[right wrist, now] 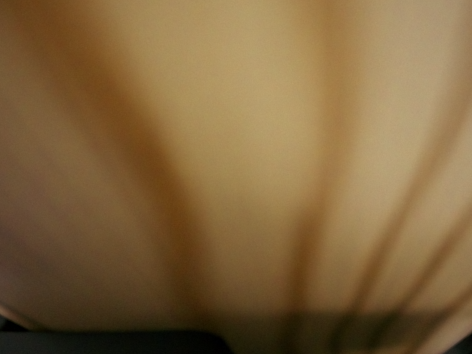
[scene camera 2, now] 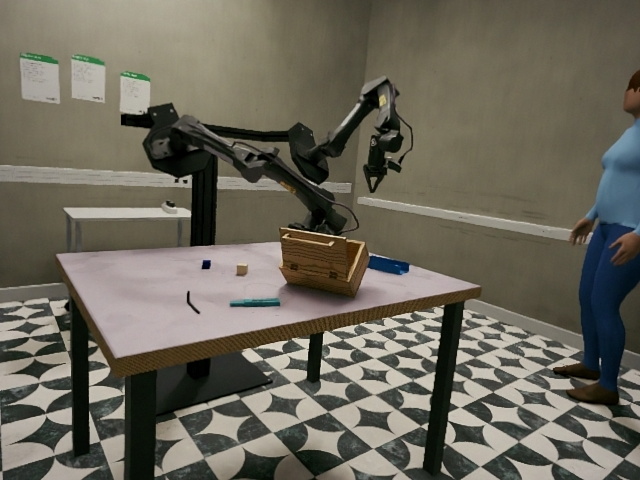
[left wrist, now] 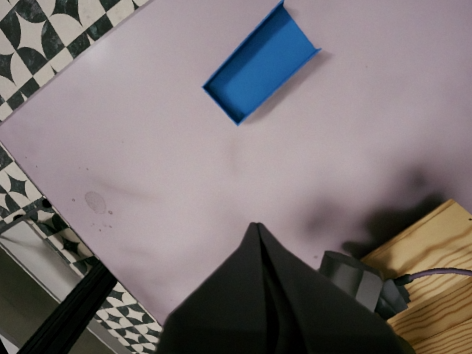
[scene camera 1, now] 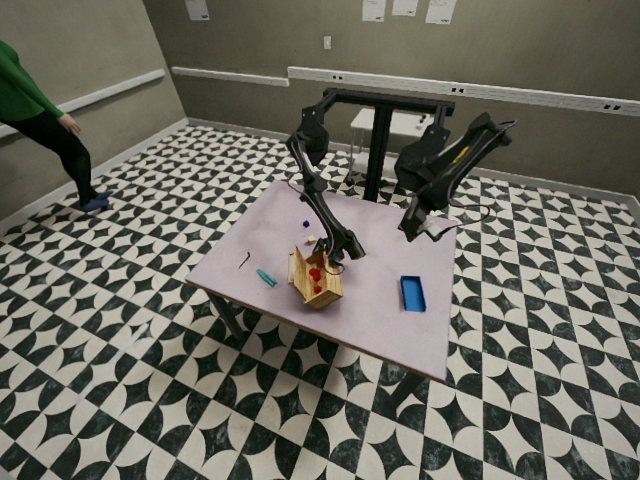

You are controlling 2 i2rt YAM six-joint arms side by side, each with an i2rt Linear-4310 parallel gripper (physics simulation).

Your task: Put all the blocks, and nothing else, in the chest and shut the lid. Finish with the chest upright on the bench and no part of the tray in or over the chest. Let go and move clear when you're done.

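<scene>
The wooden chest stands tilted on the bench, its lid open. Several red blocks lie inside. A dark blue block and a cream block lie on the bench outside it. My right gripper is open and empty, close against the chest on its arm side; its fingertips are mostly hidden, and blurred wood fills the right wrist view. My left gripper is shut and empty, high above the bench.
The blue tray lies on the bench, apart from the chest. A teal marker-like object and a thin black bent piece lie on the lid side of the chest.
</scene>
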